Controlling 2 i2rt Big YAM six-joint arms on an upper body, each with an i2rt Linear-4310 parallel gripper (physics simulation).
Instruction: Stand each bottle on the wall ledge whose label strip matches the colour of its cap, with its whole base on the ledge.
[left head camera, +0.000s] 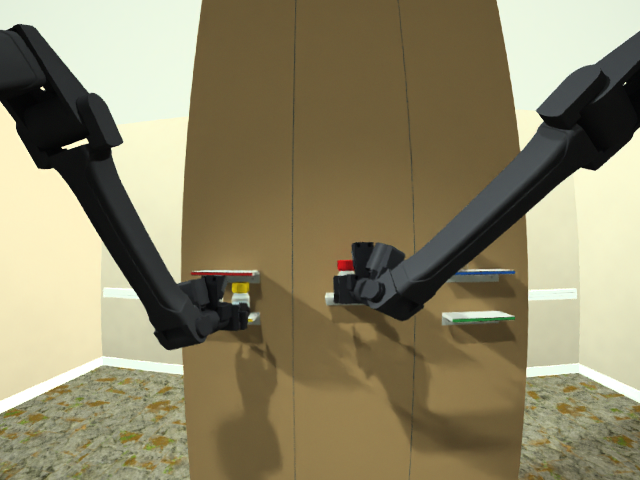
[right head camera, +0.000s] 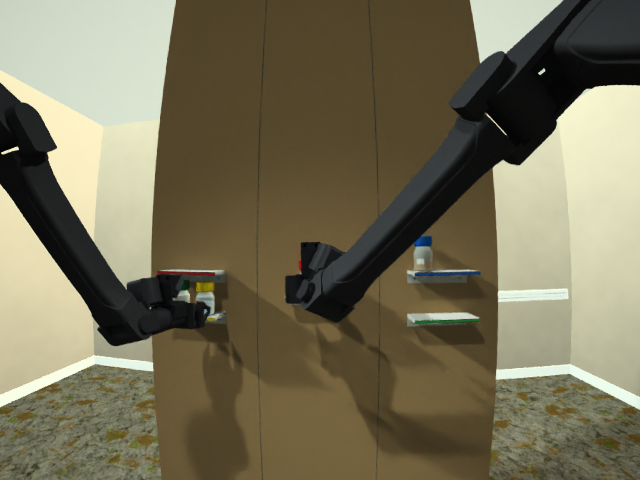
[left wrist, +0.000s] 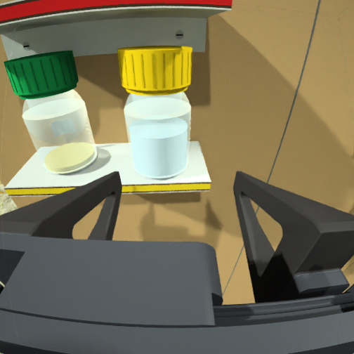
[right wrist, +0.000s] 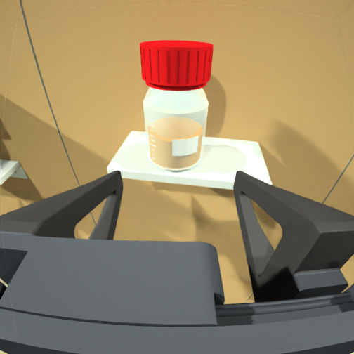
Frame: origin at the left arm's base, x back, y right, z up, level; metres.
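Where they show: left gripper, fingertip midpoint: (left head camera: 236, 310) (right head camera: 198, 308).
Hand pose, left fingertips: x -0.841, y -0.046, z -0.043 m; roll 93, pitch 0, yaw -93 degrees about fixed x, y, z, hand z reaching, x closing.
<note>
Things, the pixels of their centre, and the offset from my left fingertips. "spot": a spot on its surface instead.
- yellow-capped bottle, body centre: (left head camera: 240, 299) (right head camera: 205, 298) dz +0.019, dx -0.065, dy -0.013 m
- green-capped bottle, body centre: (right head camera: 180, 296) dz +0.019, dx -0.077, dy -0.108 m
- red-capped bottle, body centre: (left head camera: 346, 277) dz +0.089, dx -0.065, dy +0.318 m
- plain white middle ledge, body centre: (left head camera: 351, 296) dz +0.031, dx -0.078, dy +0.333 m
- blue-capped bottle, body centre: (right head camera: 422, 254) dz +0.159, dx -0.076, dy +0.671 m
- blue-strip ledge, body centre: (right head camera: 448, 273) (left head camera: 484, 273) dz +0.101, dx -0.038, dy +0.733 m
- red-strip ledge, body centre: (left head camera: 220, 274) (right head camera: 185, 273) dz +0.101, dx -0.038, dy -0.067 m
- green-strip ledge, body centre: (right head camera: 442, 317) (left head camera: 477, 316) dz -0.039, dx -0.078, dy +0.733 m
- tall brown panel, surface spot: (right head camera: 315, 155) (left head camera: 350, 155) spot: dz +0.491, dx -0.118, dy +0.338 m
The yellow-capped bottle (left head camera: 240, 298) (right head camera: 205, 300) (left wrist: 160, 145) stands upright at the right of the yellow-strip ledge (left wrist: 165, 188). The green-capped bottle (right head camera: 183, 295) (left wrist: 57, 120) stands at that ledge's left. The red-capped bottle (left head camera: 344, 265) (right wrist: 175, 120) stands on the plain white middle ledge (left head camera: 329, 298) (right wrist: 220, 178). The blue-capped bottle (right head camera: 422, 255) stands on the blue-strip ledge (left head camera: 485, 272) (right head camera: 449, 272); my right arm hides it in the left head view. My left gripper (left wrist: 177, 178) is open before the yellow-capped bottle. My right gripper (right wrist: 177, 178) is open before the red-capped bottle. Both are clear of the bottles.
The red-strip ledge (left head camera: 224, 272) (right head camera: 191, 272) (left wrist: 125, 10) is directly above the yellow- and green-capped bottles. The green-strip ledge (left head camera: 478, 316) (right head camera: 444, 318) is below the blue-strip ledge. A tall brown panel (left head camera: 351, 155) (right head camera: 315, 155) carries the ledges.
</note>
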